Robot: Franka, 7 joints.
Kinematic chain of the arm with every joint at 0, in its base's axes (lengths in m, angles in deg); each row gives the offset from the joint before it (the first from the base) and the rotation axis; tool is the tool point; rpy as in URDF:
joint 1: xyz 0 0 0.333 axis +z
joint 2: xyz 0 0 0 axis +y
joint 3: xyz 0 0 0.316 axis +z
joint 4: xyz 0.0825 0 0 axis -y
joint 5: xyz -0.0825 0 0.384 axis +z
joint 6: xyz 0 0 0 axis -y
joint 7: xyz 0.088 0 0 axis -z
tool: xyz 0 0 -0.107 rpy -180 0 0
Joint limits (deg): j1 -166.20..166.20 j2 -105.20..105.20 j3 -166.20..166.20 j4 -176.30..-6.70 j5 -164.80..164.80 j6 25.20..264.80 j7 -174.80..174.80
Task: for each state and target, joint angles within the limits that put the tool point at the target. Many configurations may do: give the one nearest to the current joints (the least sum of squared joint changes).
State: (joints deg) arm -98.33 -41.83 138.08 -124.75 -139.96 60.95 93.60
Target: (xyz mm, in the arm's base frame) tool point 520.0 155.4 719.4
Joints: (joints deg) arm -105.02 -11.81 123.42 -99.89 -140.69 51.49 93.60
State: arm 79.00 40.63 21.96 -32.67 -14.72 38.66 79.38
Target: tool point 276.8 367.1 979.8
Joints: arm 53.83 19.48 9.93 -13.78 -23.24 86.53 79.38
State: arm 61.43 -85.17 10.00 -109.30 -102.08 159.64 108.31
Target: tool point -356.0 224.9 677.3
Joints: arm 54.10 -81.45 44.65 -125.43 -103.18 168.18 108.31
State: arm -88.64 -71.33 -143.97 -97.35 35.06 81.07 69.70
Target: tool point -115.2 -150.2 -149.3
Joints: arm -53.09 -105.20 -164.37 -119.87 31.33 100.32 69.70
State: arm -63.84 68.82 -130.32 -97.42 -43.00 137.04 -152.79
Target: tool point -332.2 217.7 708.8
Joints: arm -82.52 47.17 -144.45 -125.50 -42.55 129.66 -152.79
